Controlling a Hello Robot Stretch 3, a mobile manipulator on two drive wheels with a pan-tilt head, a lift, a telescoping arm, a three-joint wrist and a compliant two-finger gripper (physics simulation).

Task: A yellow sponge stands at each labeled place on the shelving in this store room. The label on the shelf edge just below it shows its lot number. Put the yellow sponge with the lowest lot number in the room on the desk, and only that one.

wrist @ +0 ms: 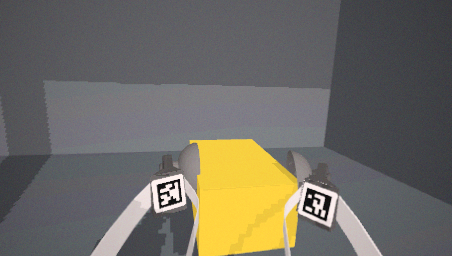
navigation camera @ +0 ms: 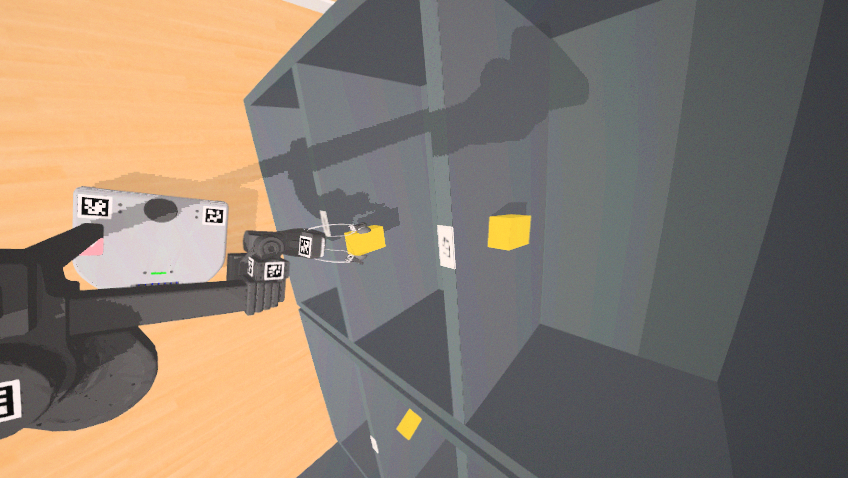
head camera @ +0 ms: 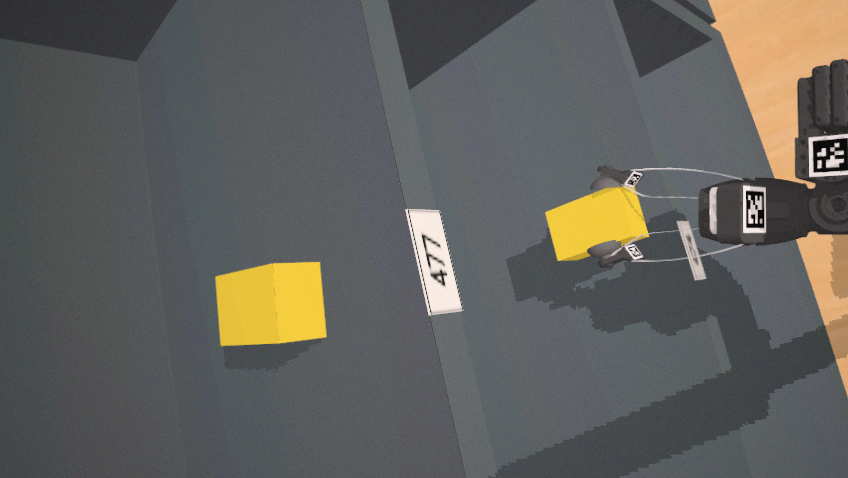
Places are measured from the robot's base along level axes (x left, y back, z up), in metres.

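Where they show: gripper, fingertip midpoint: (navigation camera: 367, 242) (head camera: 591, 219); robot's base, link origin: (navigation camera: 161, 208).
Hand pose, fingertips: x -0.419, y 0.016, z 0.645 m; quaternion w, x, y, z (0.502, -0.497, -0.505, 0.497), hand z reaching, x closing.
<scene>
Each offset is from my fingertips to the top centre of the thing. "*": to the spot under its first point. Level surfaces: height alone.
My gripper (head camera: 606, 216) (navigation camera: 359, 243) (wrist: 238, 165) is shut on a yellow sponge {dz +0.006, dx -0.004, dy -0.005 m} (head camera: 578, 225) (navigation camera: 368, 241) (wrist: 247, 215), one fingertip on each side. The sponge is tilted in the head view, and its shadow lies apart from it on the shelving. Another yellow sponge {dz +0.391, dx -0.093, dy -0.079 m} (head camera: 270, 304) (navigation camera: 508, 232) stands on the shelf with label 477 (head camera: 434, 261) (navigation camera: 446, 246). A third yellow sponge {dz -0.066, dx -0.380, dy +0.823 m} (navigation camera: 409, 423) shows in the neighbouring unit, low in the navigation view. The label {* dz -0.124, dx +0.071, dy -0.039 m} (head camera: 692, 252) (navigation camera: 324, 222) near the gripper is too foreshortened to read. The desk does not show.
The grey shelving's divider edge (head camera: 451, 380) (navigation camera: 449, 332) runs between the held sponge and the 477 sponge. In the wrist view a side wall (wrist: 395, 90) stands at the right. The robot's base (navigation camera: 178, 237) is on the wooden floor {dz -0.645 m} (navigation camera: 148, 106) at the left of the navigation view.
</scene>
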